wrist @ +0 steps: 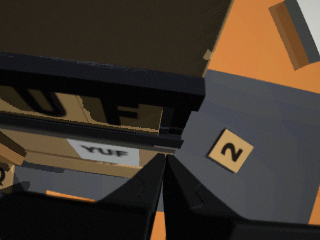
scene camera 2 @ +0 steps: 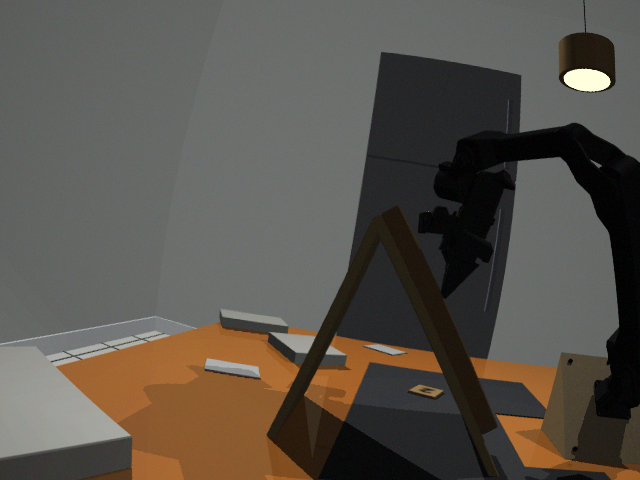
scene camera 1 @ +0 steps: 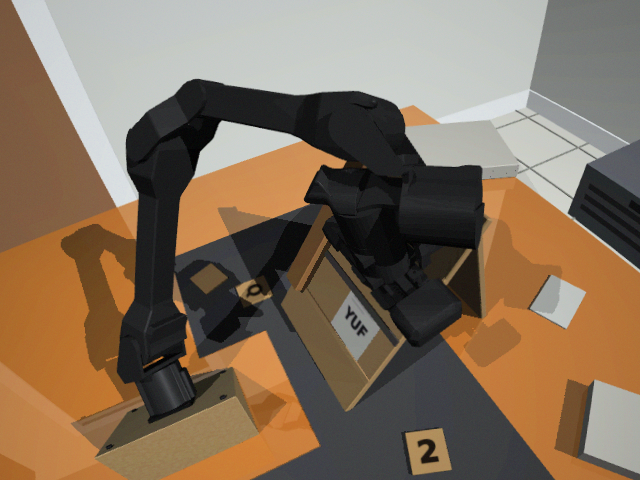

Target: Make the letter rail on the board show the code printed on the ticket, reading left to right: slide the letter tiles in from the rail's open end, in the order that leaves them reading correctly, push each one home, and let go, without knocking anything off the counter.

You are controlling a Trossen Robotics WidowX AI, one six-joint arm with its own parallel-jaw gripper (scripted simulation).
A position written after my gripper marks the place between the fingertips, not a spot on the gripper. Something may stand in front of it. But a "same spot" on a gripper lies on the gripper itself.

my gripper: wrist; scene camera 2; scene camera 1 398,301
same spot on wooden a-frame board: [wrist: 161,60] = [scene camera 1: 429,272]
same spot on my gripper: [wrist: 186,201] = [scene camera 2: 446,267]
